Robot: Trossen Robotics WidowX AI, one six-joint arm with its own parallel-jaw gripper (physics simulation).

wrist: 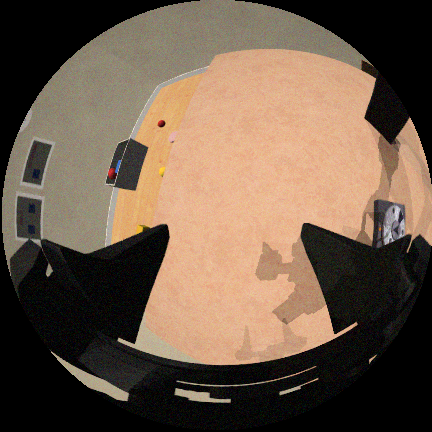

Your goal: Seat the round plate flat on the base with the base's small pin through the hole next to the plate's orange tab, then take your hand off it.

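Places are measured from the arm's base along level axes (x back, y right, z up), in centimetres.
Where they show: gripper, fingertip midpoint: point(237, 230).
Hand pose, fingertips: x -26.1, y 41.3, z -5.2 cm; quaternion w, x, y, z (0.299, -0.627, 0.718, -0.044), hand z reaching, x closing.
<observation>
Things, the pixels of their top centre, and the offset from my fingertips. Level surfaces: height alone.
- round plate, middle of its top: point(399, 229) dx -3.0, dy -31.6, dz -17.0 cm
- dark square base, middle of its top: point(396, 229) dx -3.0, dy -31.6, dz -18.3 cm
- tan table top, its level: dz -22.2 cm
The round plate point(390, 226), speckled silver-grey, shows at the right edge of the wrist view, lying over the dark square base point(378, 211). A small orange mark shows on the base's left side. The right finger hides the lower end of base and plate. The plate's orange tab, the hole next to it and the small pin cannot be made out, nor whether the plate is fully flat. My gripper point(237, 230) is wide open and empty above the tan table, with plate and base off to the right beyond the right finger.
The tan table top point(260, 150) fills the middle. A black block-like shape point(387, 107) stands at the upper right. Beyond the left table edge, on the wooden floor, are a dark bin point(132, 165), a red ball point(161, 123) and a yellow ball point(162, 171). Arm shadows cross the table.
</observation>
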